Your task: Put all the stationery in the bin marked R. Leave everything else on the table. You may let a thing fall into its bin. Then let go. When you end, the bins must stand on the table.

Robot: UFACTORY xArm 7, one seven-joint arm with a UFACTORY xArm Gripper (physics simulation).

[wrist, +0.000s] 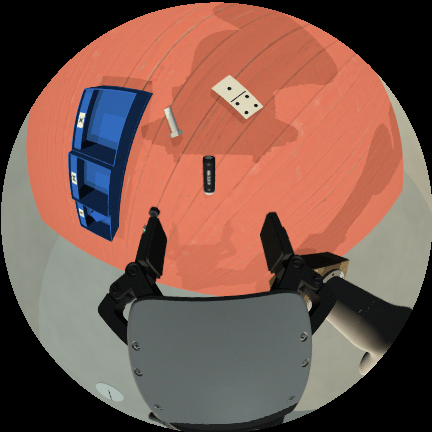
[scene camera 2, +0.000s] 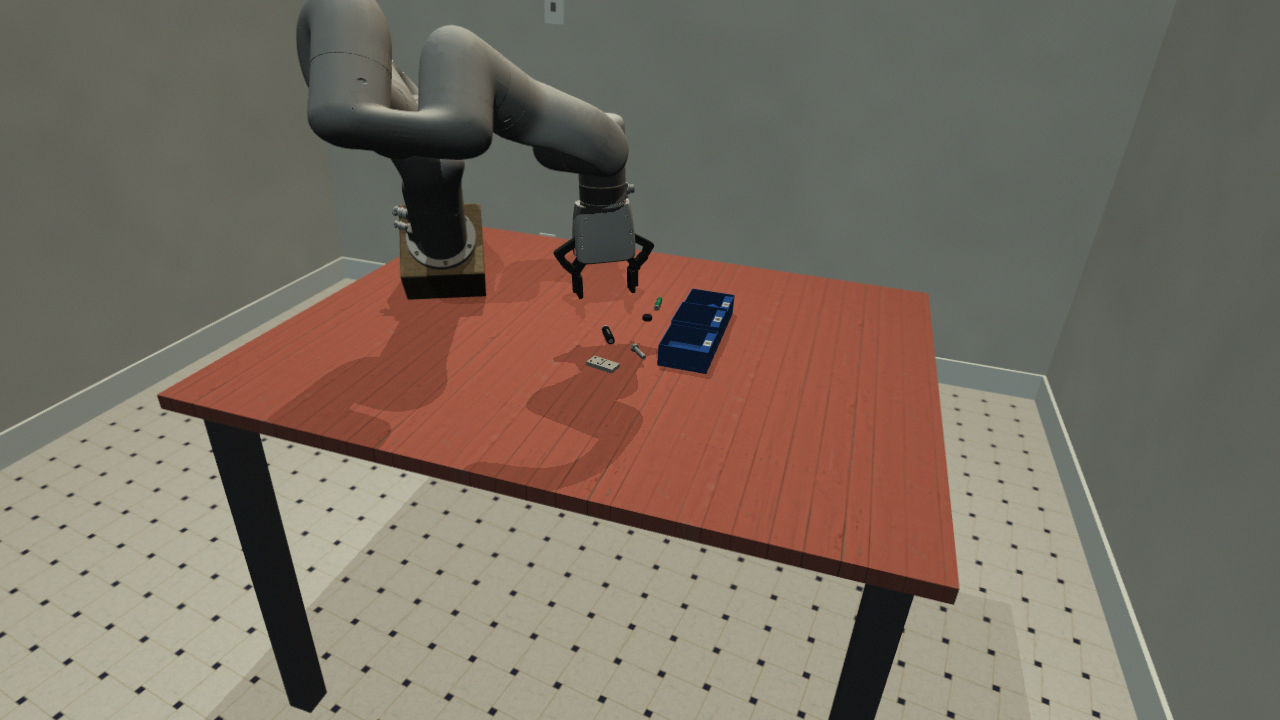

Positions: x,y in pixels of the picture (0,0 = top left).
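The three joined blue bins can be seen in scene camera 2 (pixel 691 341) and in the wrist view (pixel 107 117). Those views show the gripper too, and on the gripper (wrist: pixel 301 275) and (scene camera 2: pixel 575 268) are the same spot.
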